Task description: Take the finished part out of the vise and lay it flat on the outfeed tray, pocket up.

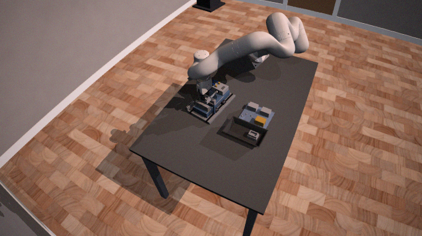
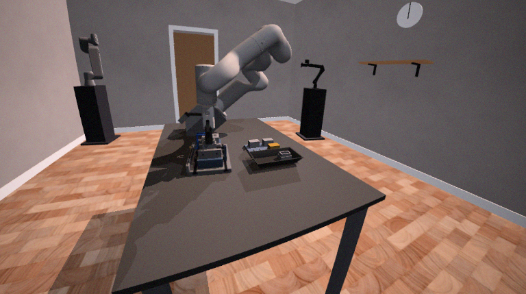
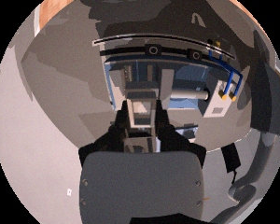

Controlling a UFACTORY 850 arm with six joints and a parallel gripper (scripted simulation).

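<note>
Now: the vise 100 mm below my hand and 70 mm behind it. From my hand the other things lie so: blue plate 300 mm to the left, 150 mm behind, 130 mm below; then yellow block 350 mm to the left, 110 mm below, 110 mm behind.
</note>
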